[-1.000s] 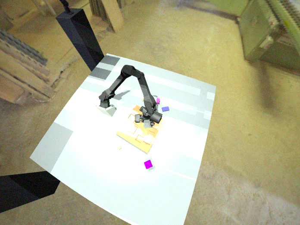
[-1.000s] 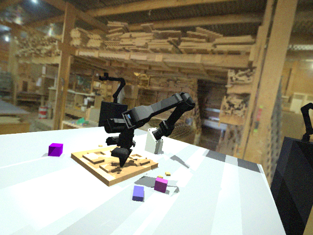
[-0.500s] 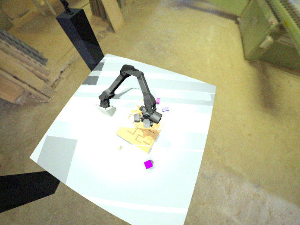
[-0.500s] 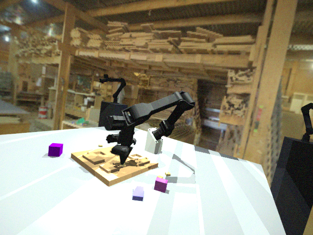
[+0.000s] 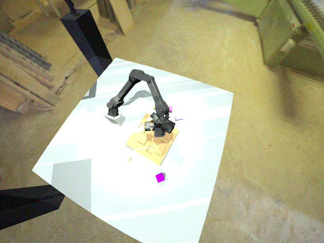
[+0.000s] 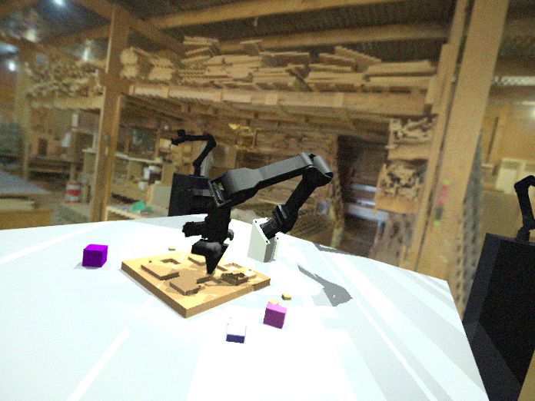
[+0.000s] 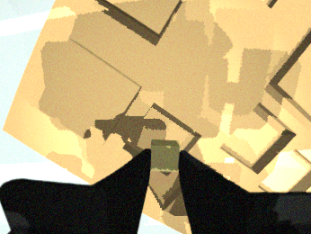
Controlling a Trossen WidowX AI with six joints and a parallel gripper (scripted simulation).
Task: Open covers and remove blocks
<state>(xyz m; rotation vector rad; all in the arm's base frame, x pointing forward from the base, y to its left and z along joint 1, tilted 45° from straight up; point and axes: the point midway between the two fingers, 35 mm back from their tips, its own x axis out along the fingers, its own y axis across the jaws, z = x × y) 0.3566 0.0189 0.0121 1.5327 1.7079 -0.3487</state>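
My gripper tip is 2 cm past the tan puzzle board, 5 cm to the left of it and 3 cm above it. Round my gripper tip: pink block (3 cm ahead, 20 cm to the left, 3 cm below); purple block (12 cm ahead, 30 cm to the right, 2 cm below); lavender block (11 cm ahead, 16 cm to the left, 4 cm below).
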